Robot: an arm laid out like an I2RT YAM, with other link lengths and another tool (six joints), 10 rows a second.
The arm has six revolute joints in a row. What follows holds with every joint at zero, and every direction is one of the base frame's. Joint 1 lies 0.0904 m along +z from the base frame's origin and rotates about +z. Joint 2 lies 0.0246 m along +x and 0.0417 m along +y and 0.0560 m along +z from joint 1 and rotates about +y. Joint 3 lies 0.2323 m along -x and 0.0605 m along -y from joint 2 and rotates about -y. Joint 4 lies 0.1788 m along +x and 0.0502 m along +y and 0.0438 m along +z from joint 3 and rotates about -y. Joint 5 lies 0.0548 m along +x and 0.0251 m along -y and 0.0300 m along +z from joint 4 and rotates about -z. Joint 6 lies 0.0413 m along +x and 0.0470 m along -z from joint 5 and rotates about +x. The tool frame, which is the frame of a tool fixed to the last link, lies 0.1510 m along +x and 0.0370 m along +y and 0.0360 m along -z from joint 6; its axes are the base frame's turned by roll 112.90, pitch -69.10 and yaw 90.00 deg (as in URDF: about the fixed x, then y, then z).
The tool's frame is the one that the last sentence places.
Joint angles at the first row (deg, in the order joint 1, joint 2, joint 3, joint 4, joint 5, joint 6):
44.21 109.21 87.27 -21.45 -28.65 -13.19
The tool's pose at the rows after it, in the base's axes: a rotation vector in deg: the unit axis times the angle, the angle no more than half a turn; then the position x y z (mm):
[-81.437 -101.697 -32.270 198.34 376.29 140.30]
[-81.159 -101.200 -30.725 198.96 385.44 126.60]
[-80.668 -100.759 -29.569 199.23 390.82 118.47]
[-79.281 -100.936 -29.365 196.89 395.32 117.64]
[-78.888 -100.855 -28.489 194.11 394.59 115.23]
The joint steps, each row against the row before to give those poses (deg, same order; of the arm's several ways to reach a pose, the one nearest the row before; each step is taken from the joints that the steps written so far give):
0.88 3.89 1.93 1.76 -0.70 0.62
0.61 3.52 1.24 1.50 -0.44 0.62
0.18 2.38 1.14 0.61 -0.79 0.26
0.35 0.88 0.62 0.53 -0.88 -0.09
0.00 0.27 -0.26 -0.09 -0.62 -0.17

